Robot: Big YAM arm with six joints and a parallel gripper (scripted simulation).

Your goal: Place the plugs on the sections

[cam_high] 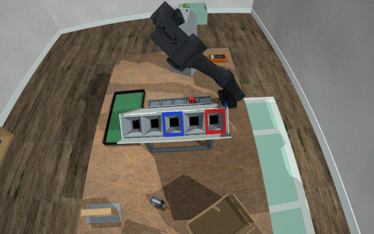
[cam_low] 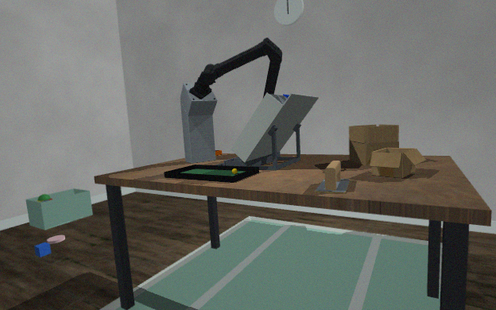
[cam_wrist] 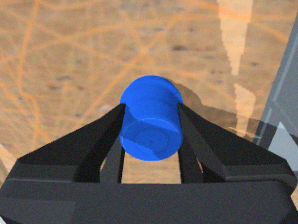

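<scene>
My gripper is now 11 cm past the red plug and 17 cm to the left of it. Round my hand: blue plug 1 cm below; then cover 5 cm ahead, 30 cm to the right, 18 cm above; then green marble tray 18 cm behind, 57 cm to the right, 2 cm below.
</scene>
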